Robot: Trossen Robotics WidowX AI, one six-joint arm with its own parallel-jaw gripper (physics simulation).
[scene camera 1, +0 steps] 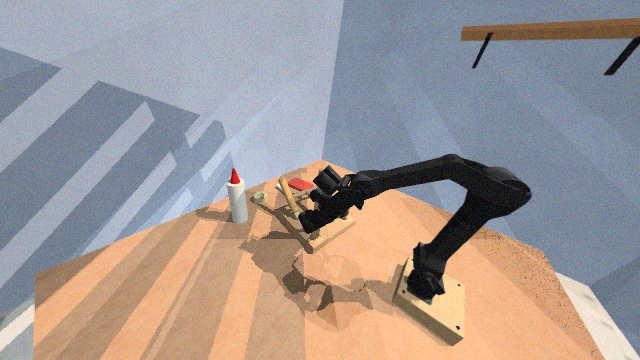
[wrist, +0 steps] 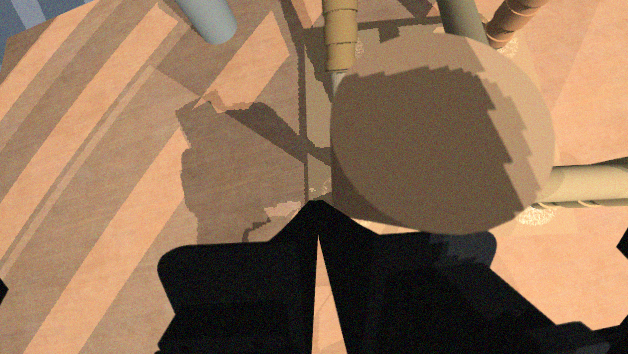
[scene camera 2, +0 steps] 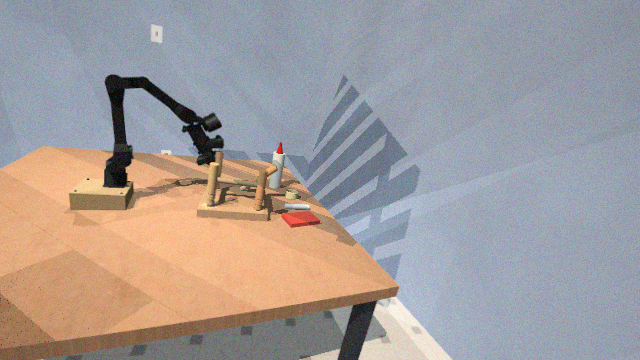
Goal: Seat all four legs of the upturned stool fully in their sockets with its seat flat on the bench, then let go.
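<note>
Wooden stool leg visible. Gripper visible, the wrist view included.
</note>
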